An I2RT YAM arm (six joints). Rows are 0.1 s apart.
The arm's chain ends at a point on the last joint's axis. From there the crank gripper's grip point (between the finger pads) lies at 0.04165 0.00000 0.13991 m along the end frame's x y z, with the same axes.
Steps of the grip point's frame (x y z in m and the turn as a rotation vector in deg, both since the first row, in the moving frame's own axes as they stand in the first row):
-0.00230, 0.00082, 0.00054, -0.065, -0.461, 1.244
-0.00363, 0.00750, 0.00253, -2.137, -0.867, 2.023
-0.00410, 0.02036, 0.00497, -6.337, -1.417, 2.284
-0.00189, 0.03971, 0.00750, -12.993, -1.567, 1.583
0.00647, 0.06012, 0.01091, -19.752, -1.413, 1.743
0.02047, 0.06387, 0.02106, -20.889, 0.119, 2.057
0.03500, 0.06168, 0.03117, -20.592, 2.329, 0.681
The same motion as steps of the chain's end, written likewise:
-0.00116, -0.00023, 0.00021, -0.065, -0.461, 1.244
-0.00139, 0.00084, 0.00204, -2.137, -0.867, 2.023
-0.00029, 0.00328, 0.00493, -6.337, -1.417, 2.284
0.00237, 0.00705, 0.01013, -12.993, -1.567, 1.583
0.01061, 0.01148, 0.01839, -19.752, -1.413, 1.743
0.02112, 0.01254, 0.03061, -20.889, 0.119, 2.057
0.02977, 0.01227, 0.04197, -20.592, 2.329, 0.681

